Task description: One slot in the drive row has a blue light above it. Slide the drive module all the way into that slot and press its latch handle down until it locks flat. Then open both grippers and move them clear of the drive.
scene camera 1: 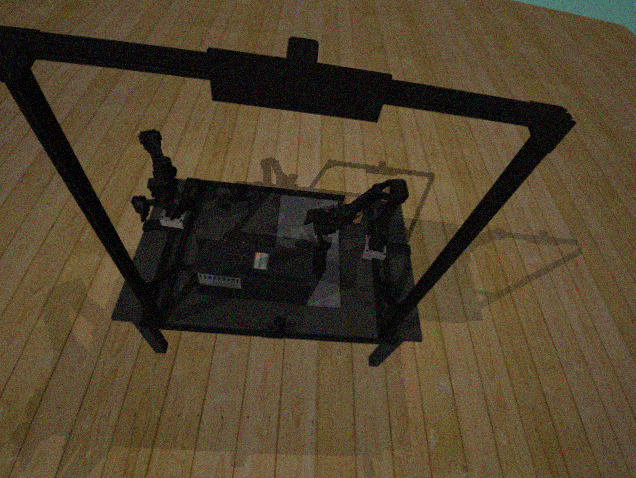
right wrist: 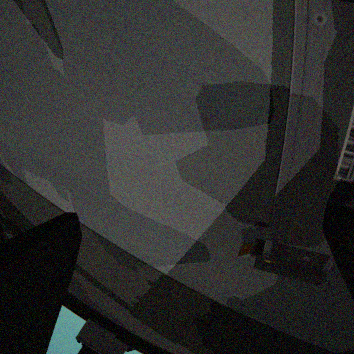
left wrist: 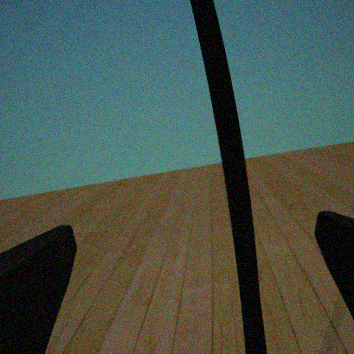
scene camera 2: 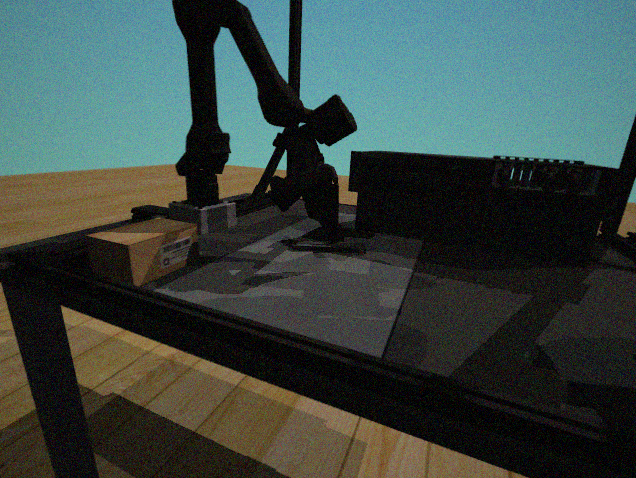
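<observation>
A drive module is part of the scene, along with the right gripper, which can be seen in the right wrist view. The left gripper, visible in the left wrist view, is open and holds nothing.
</observation>
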